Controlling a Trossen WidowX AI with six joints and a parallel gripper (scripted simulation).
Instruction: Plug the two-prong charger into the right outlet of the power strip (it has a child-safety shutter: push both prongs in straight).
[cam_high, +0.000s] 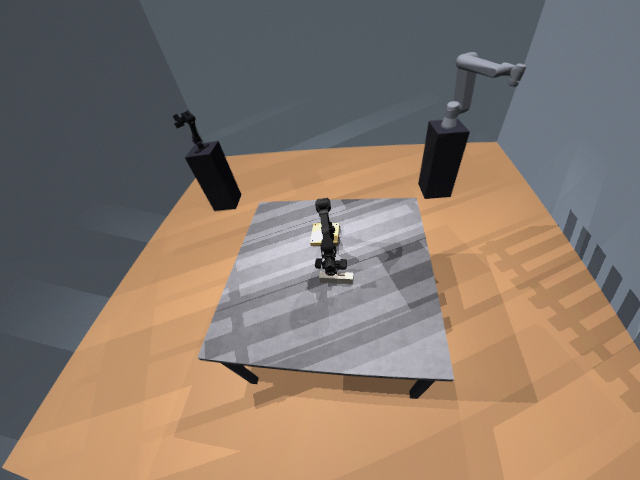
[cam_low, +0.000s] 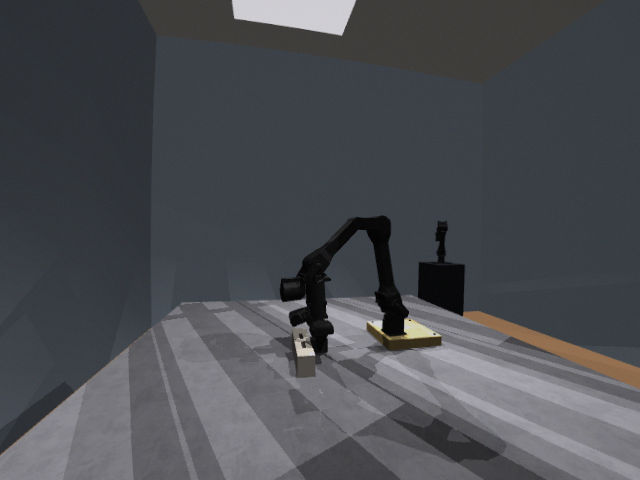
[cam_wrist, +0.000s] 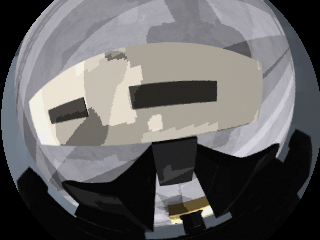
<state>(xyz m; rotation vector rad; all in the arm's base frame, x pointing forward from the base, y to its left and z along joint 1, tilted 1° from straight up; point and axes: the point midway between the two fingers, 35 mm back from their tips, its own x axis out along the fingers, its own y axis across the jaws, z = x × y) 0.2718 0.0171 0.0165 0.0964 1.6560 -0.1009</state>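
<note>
Now: gripper tip 2 cm short of the dark grey charger and 1 cm below it.
</note>
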